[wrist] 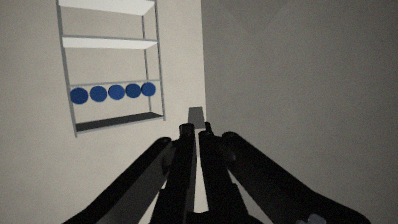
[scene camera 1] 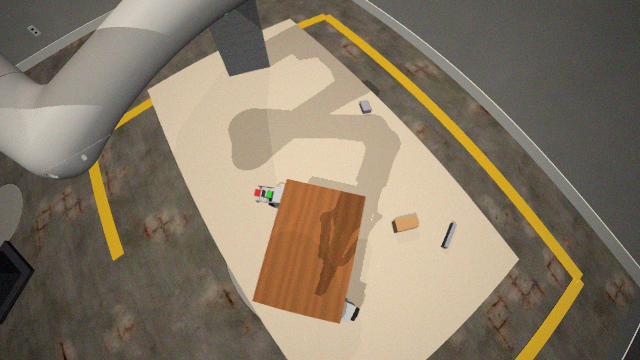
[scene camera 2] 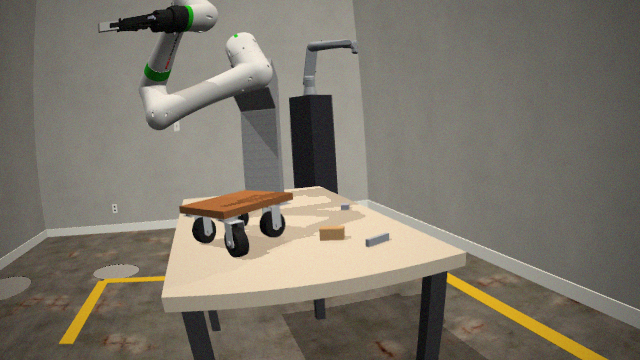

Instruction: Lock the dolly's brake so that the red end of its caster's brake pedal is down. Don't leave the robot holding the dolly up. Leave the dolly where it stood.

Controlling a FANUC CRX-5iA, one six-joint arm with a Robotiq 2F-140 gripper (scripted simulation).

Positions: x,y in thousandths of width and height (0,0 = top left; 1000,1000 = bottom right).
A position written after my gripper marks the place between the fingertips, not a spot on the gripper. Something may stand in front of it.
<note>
I see my gripper (scene camera 2: 154,76).
My gripper shows as well in the wrist view (wrist: 494,525).
</note>
